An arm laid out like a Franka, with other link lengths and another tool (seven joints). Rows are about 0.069 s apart.
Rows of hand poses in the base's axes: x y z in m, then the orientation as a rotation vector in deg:
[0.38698, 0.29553, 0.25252, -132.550, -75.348, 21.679]
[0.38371, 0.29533, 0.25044, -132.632, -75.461, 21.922]
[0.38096, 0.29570, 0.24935, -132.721, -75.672, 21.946]
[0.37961, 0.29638, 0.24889, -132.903, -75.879, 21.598]
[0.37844, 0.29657, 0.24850, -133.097, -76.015, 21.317]
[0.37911, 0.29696, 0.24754, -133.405, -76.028, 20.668]
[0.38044, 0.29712, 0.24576, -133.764, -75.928, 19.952]
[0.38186, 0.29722, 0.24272, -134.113, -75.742, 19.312]
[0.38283, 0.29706, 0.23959, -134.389, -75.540, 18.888]
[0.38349, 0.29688, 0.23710, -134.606, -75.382, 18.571]
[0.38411, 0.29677, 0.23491, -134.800, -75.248, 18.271]
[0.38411, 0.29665, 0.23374, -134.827, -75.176, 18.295]
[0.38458, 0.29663, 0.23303, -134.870, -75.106, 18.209]
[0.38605, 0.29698, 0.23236, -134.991, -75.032, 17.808]
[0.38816, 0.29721, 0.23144, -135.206, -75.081, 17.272]
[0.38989, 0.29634, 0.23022, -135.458, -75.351, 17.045]
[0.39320, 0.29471, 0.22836, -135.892, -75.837, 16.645]
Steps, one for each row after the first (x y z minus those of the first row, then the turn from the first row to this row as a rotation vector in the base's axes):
[-0.00327, -0.00020, -0.00208, -0.202, 0.055, 0.099]
[-0.00602, 0.00017, -0.00317, -0.335, -0.048, 0.222]
[-0.00737, 0.00085, -0.00363, -0.375, -0.397, 0.252]
[-0.00854, 0.00104, -0.00402, -0.437, -0.688, 0.245]
[-0.00787, 0.00143, -0.00498, -0.394, -1.189, 0.063]
[-0.00654, 0.00159, -0.00676, -0.337, -1.709, -0.217]
[-0.00512, 0.00169, -0.00980, -0.285, -2.153, -0.538]
[-0.00415, 0.00153, -0.01293, -0.268, -2.439, -0.813]
[-0.00349, 0.00135, -0.01542, -0.263, -2.656, -1.026]
[-0.00287, 0.00124, -0.01761, -0.254, -2.862, -1.214]
[-0.00287, 0.00112, -0.01878, -0.267, -2.835, -1.264]
[-0.00240, 0.00110, -0.01949, -0.247, -2.877, -1.335]
[-0.00093, 0.00145, -0.02016, -0.153, -3.128, -1.484]
[0.00118, 0.00168, -0.02108, -0.108, -3.541, -1.596]
[0.00291, 0.00081, -0.02230, -0.280, -3.876, -1.515]
[0.00622, -0.00082, -0.02416, -0.580, -4.463, -1.364]

